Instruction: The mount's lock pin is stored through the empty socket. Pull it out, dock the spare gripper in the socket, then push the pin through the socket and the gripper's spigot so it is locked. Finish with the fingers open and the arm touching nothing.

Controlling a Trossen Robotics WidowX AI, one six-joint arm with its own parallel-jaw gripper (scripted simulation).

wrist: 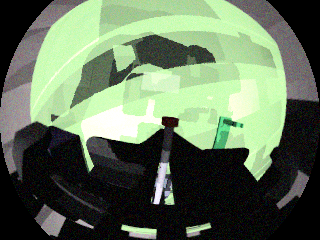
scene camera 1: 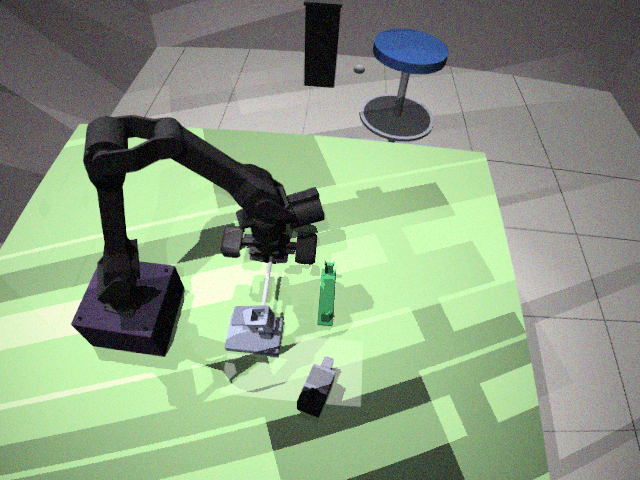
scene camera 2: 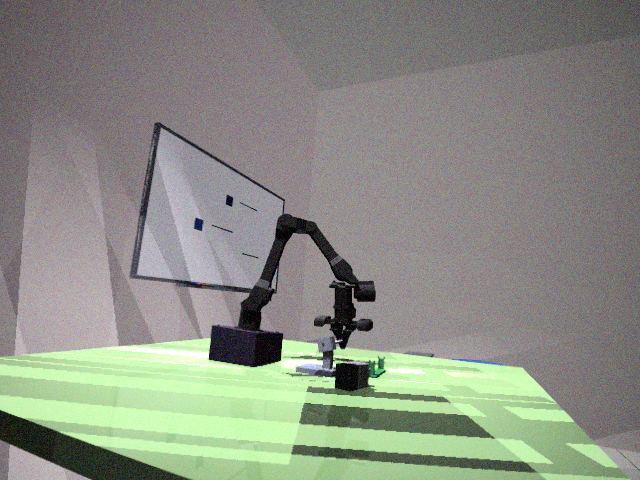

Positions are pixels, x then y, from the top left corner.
my gripper: wrist 165, 132; scene camera 1; scene camera 2
spare gripper: scene camera 1; scene camera 2; not seen in the wrist view (hidden by my gripper)
same spot on spare gripper: point(scene camera 1: 318, 383) = point(scene camera 2: 353, 363)
same spot on my gripper: point(scene camera 1: 283, 256) = point(scene camera 2: 350, 330)
